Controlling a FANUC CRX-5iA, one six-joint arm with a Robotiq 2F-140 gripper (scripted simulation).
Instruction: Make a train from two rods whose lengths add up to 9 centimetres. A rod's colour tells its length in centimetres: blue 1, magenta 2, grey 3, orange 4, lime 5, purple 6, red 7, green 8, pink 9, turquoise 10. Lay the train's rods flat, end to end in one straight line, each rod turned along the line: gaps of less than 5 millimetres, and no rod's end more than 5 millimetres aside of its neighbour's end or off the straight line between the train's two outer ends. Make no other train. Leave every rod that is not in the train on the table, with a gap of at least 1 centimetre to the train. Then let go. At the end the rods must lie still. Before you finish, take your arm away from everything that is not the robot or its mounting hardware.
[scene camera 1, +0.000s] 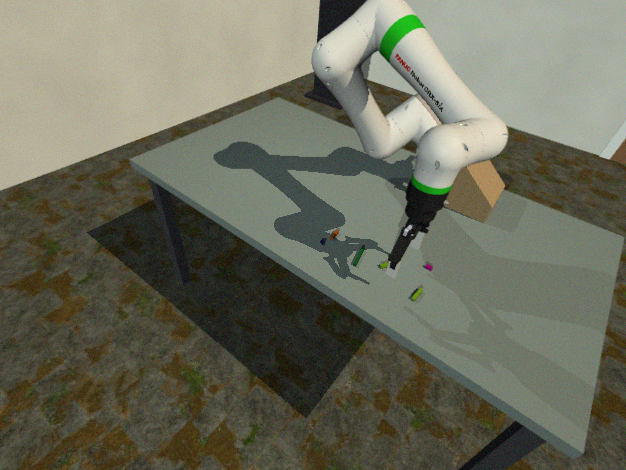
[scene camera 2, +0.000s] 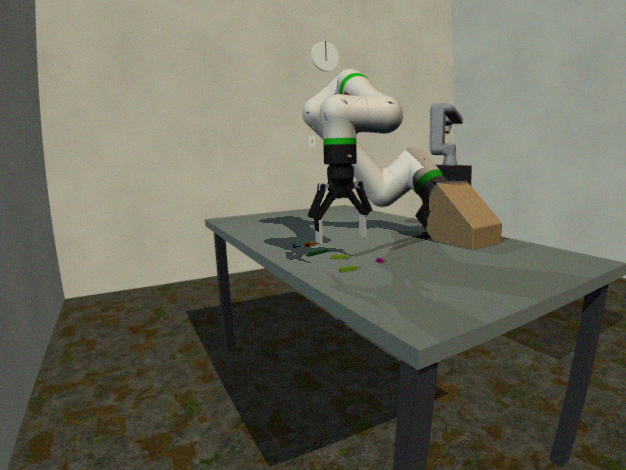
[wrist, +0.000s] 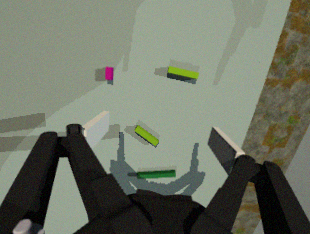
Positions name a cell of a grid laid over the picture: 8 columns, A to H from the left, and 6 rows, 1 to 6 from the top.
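My gripper is visible in the wrist view (E4), in scene camera 2 (E4) and in scene camera 1 (F4).
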